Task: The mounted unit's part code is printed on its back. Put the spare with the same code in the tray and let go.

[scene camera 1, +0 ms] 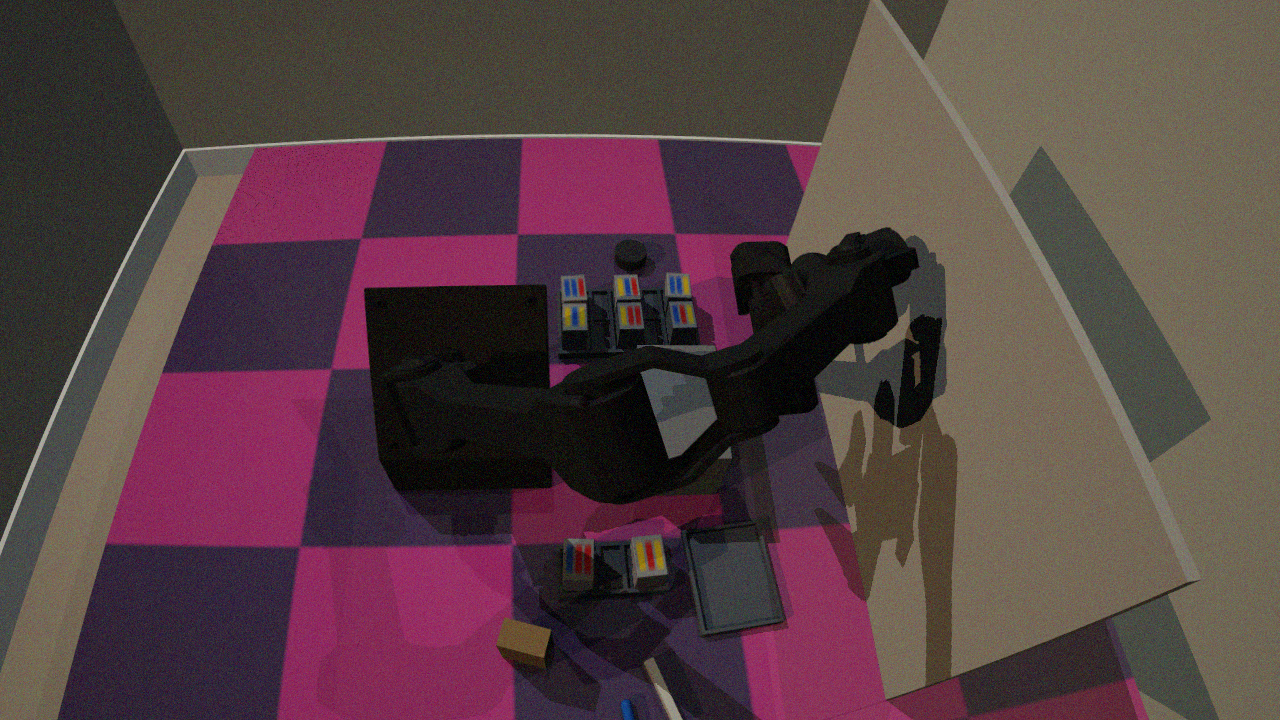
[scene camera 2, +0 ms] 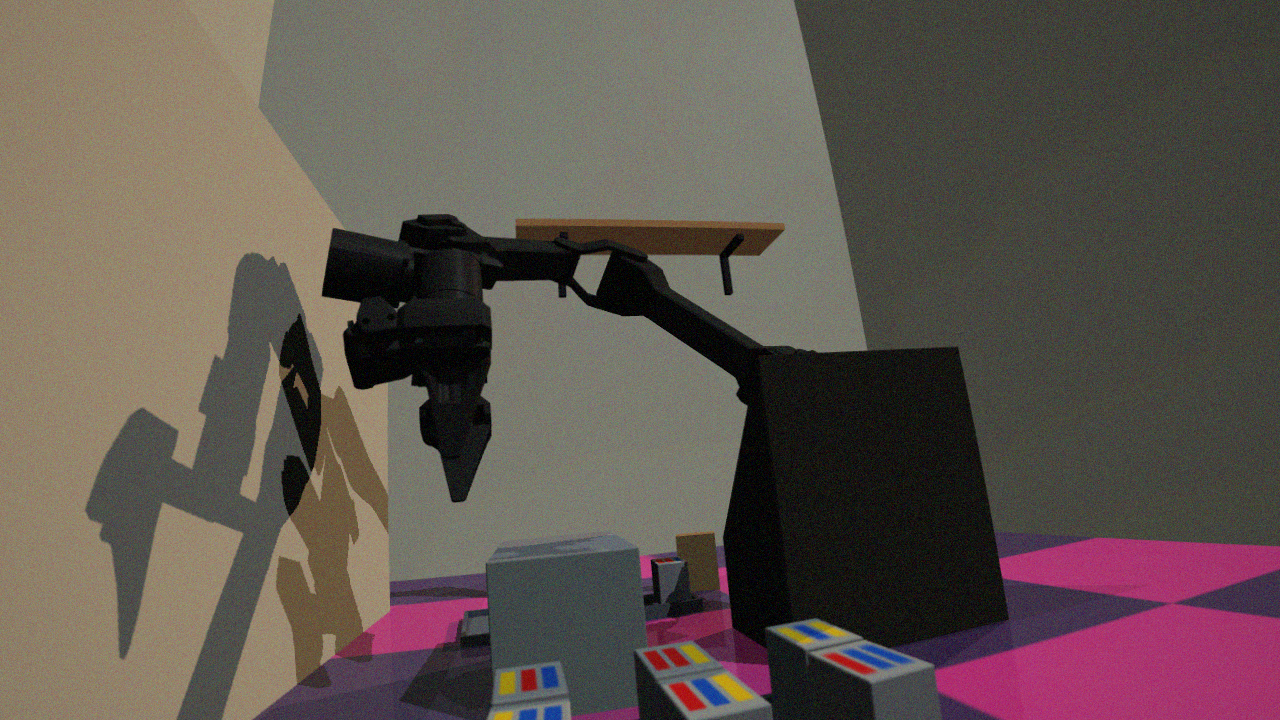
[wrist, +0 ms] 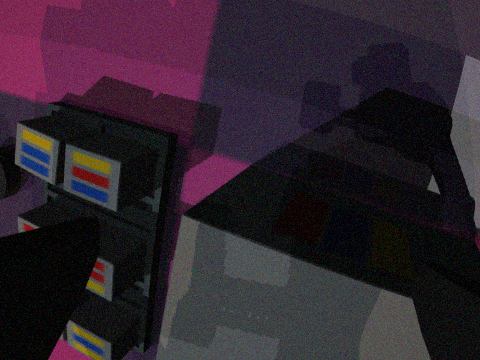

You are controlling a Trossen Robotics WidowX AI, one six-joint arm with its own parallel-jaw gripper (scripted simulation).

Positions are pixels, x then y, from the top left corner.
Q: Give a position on a brown box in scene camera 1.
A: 518,641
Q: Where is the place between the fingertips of my gripper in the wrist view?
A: At 264,262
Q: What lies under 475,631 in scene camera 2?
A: A grey tray.
